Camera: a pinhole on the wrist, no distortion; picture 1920 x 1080 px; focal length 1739.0 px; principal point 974.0 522.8 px. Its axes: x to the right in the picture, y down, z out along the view. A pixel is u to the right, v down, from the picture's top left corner.
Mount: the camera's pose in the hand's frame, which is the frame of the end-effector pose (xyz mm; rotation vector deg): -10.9 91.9 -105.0 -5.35 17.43 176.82
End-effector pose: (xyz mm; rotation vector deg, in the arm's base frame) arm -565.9 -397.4 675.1 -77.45 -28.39 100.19
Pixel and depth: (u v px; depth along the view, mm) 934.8 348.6 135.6
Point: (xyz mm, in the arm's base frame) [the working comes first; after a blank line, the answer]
In the camera's frame: -3.1 -13.6 135.6

-638.4 -478.7 595.5
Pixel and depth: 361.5 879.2 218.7
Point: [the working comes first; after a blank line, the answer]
In the camera's frame: -77.0 44.8 218.7

-715.6 -383.0 621.2
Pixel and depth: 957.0 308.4 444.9
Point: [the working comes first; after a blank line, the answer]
In the camera's frame: -4.3 -54.9 444.9

-948.3 -493.3 629.0
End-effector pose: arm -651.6 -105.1 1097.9 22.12 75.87 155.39
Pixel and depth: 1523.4 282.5 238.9
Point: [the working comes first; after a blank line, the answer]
In the camera's frame: 75.5 -33.0 238.9

-521.7 -142.1 1285.9
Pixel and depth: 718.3 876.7 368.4
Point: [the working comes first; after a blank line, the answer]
In the camera's frame: -54.2 75.0 368.4

-594.6 52.2 1332.8
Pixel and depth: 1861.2 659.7 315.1
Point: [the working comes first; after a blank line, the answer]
In the camera's frame: 160.8 24.8 315.1

-412.4 -75.1 1286.0
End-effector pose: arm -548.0 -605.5 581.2 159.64 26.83 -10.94
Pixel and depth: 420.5 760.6 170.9
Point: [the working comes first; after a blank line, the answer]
In the camera's frame: -54.4 23.4 170.9

-488.8 -708.9 537.0
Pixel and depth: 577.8 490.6 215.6
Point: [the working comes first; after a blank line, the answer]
In the camera's frame: -49.1 -4.0 215.6

-485.8 -755.3 512.2
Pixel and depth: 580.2 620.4 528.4
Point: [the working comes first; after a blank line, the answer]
In the camera's frame: -119.7 29.7 528.4

-454.0 -865.6 210.9
